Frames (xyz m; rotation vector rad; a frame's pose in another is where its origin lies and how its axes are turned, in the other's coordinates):
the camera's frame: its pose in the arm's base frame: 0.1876 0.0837 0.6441 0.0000 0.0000 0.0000
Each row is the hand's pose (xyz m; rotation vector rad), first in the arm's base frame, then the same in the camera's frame.
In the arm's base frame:
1: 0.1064 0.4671 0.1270 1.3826 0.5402 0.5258
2: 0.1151 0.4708 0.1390 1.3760 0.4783 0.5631
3: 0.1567 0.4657 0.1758 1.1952 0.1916 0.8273
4: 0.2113 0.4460 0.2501 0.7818 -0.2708 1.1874
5: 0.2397 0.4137 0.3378 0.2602 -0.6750 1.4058
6: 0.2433 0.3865 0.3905 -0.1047 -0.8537 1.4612
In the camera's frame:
1: -0.0812 0.3834 -0.5171 1.3826 0.5402 0.5258
2: -0.0725 0.3871 -0.5051 1.3760 0.4783 0.5631
3: -0.0309 0.3820 -0.4683 1.1952 0.1916 0.8273
4: 0.0237 0.3623 -0.3940 0.7818 -0.2708 1.1874
5: 0.0521 0.3300 -0.3063 0.2602 -0.6750 1.4058
6: 0.0557 0.3028 -0.2536 -0.1047 -0.8537 1.4612

